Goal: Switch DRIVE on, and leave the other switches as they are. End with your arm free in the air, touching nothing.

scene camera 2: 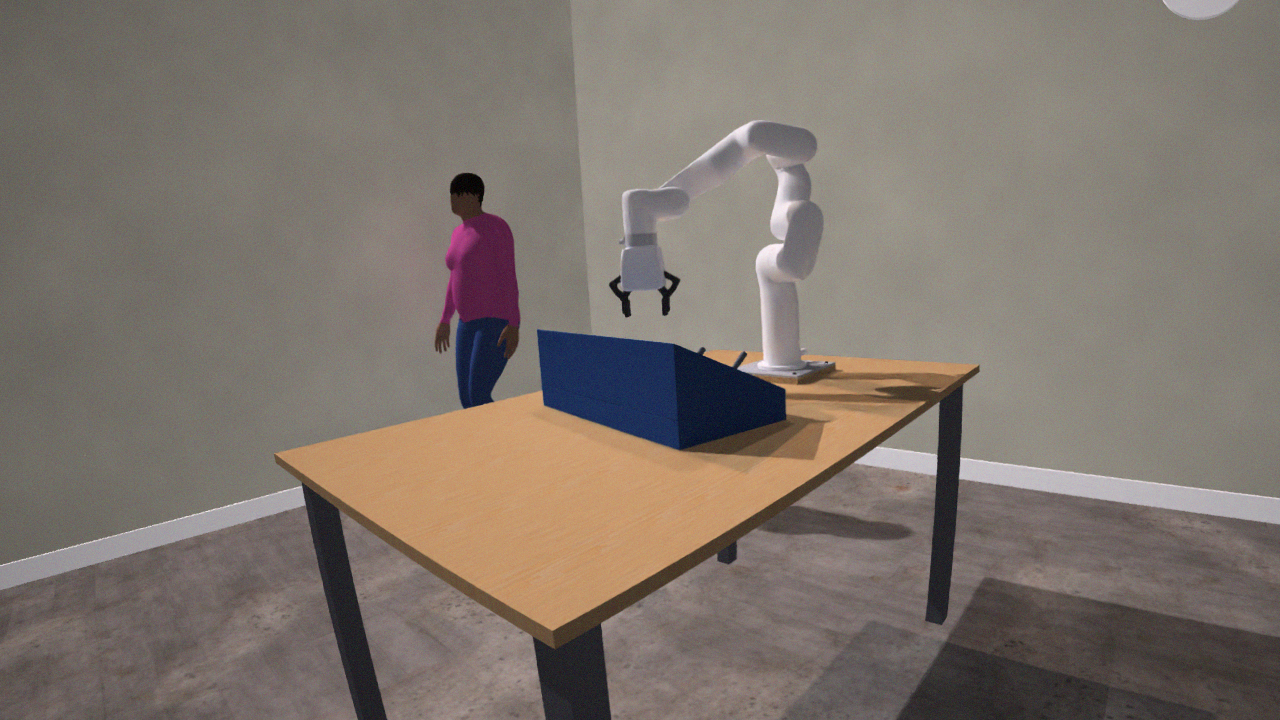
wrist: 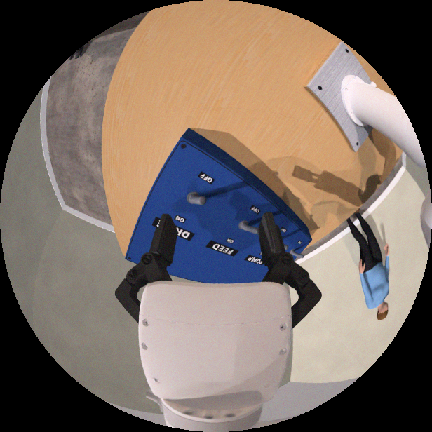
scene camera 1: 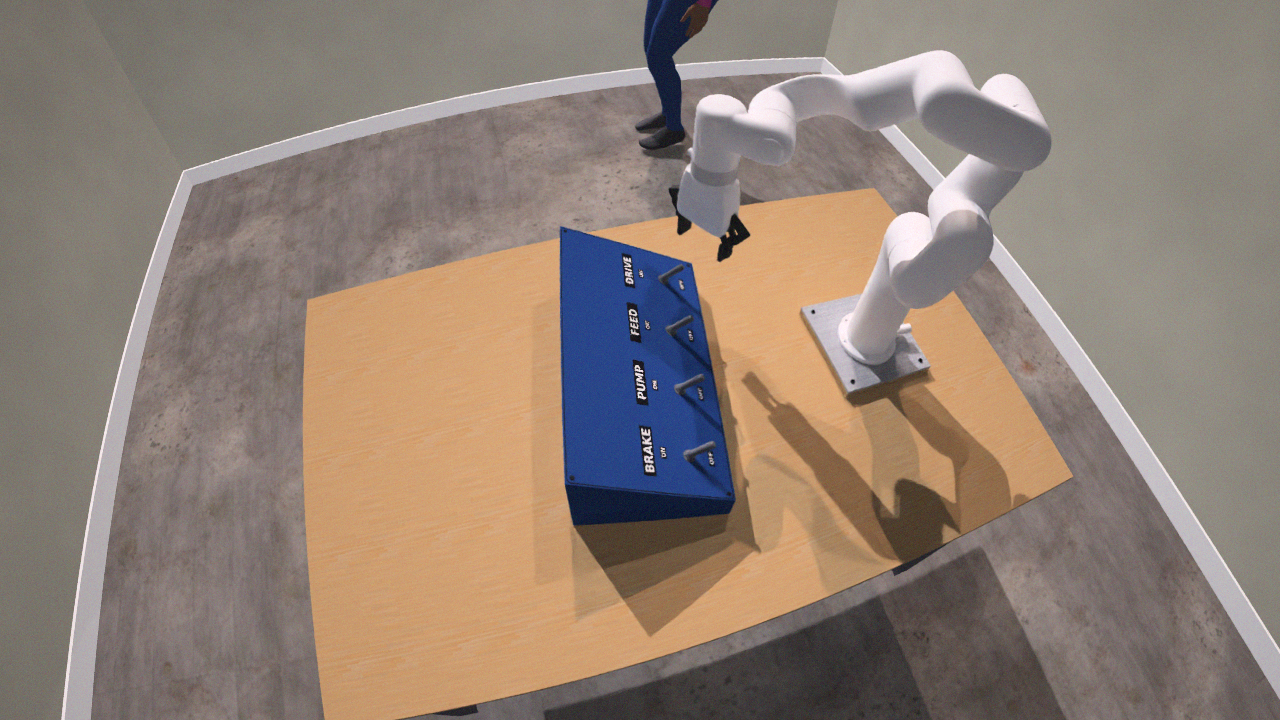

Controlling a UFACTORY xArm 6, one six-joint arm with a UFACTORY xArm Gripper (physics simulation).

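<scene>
The blue sloped panel stands on the table. Its DRIVE lever leans to the OFF side, at the panel's far end in scene camera 1. The FEED lever, PUMP lever and BRAKE lever also lean to OFF. My gripper is open and empty, in the air above the DRIVE end, touching nothing. In the wrist view one finger covers part of the DRIVE label.
The wooden table carries the panel and my arm's metal base plate. A person in pink stands beyond the table. A person in light blue shows in the wrist view.
</scene>
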